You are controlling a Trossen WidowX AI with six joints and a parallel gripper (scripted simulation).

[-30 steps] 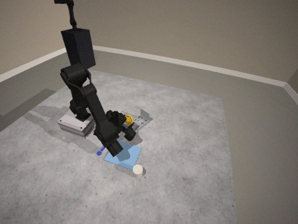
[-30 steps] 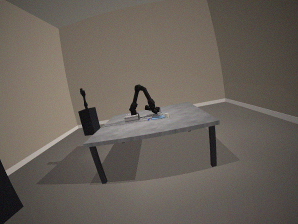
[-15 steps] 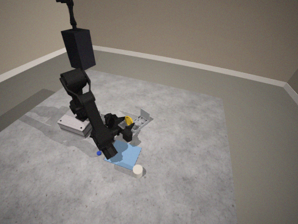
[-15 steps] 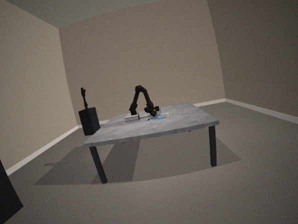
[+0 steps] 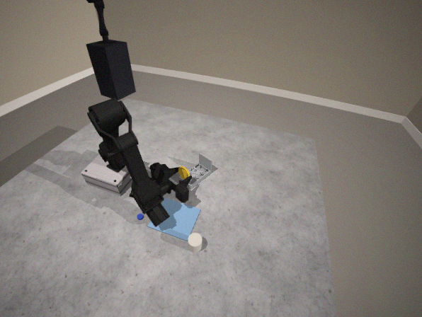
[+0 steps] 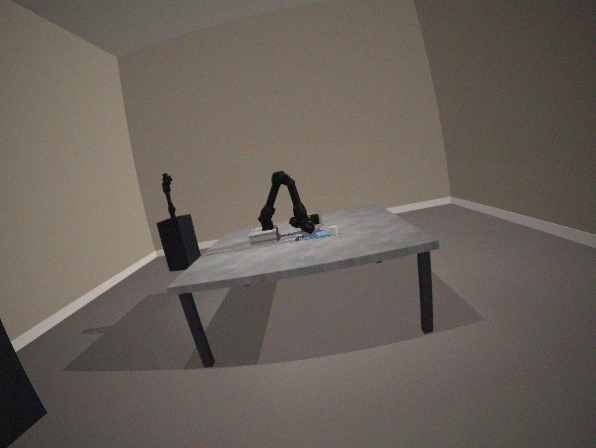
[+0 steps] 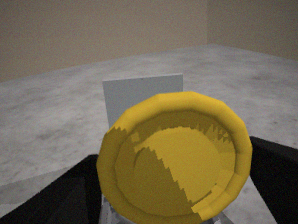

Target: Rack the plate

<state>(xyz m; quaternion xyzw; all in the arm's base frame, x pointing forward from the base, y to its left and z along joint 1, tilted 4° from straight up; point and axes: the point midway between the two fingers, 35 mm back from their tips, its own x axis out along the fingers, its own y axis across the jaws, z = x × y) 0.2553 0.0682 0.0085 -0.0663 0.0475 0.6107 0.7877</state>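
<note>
My gripper tip is 60 mm to the right of the grey dish rack, 60 mm above it and 10 mm short of it. Also, from my gripper tip: yellow plate (10 mm to the right); then white cylinder (210 mm to the right, 160 mm ahead, 50 mm below); then light blue mat (150 mm to the right, 80 mm below, 50 mm ahead).
</note>
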